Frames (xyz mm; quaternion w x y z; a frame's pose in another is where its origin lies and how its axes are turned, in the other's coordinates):
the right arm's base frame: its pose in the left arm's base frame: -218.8 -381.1 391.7 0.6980 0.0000 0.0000 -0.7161
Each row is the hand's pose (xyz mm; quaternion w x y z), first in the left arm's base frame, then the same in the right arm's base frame.
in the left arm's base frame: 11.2 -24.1 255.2 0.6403 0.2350 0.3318 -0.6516
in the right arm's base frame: -362.8 220.8 -136.5 0.9136 -0.0736 0.3999 0.0037
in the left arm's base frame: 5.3 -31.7 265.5 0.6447 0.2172 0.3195 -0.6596
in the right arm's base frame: -355.0 215.1 -126.2 0.9224 -0.0772 0.3786 0.0013
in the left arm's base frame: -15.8 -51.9 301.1 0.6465 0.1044 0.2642 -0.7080
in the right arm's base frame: -334.3 194.5 -90.6 0.9583 -0.1163 0.2592 -0.0312
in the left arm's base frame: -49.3 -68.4 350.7 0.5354 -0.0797 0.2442 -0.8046
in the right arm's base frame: -316.9 161.4 -41.0 0.9499 -0.2305 0.1134 -0.1782
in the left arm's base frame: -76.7 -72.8 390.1 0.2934 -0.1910 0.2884 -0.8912
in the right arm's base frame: -311.8 134.2 -1.6 0.8430 -0.3398 0.0645 -0.4120
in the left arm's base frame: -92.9 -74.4 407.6 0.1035 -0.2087 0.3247 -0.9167
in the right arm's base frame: -309.8 118.0 15.9 0.7287 -0.3782 0.0772 -0.5657
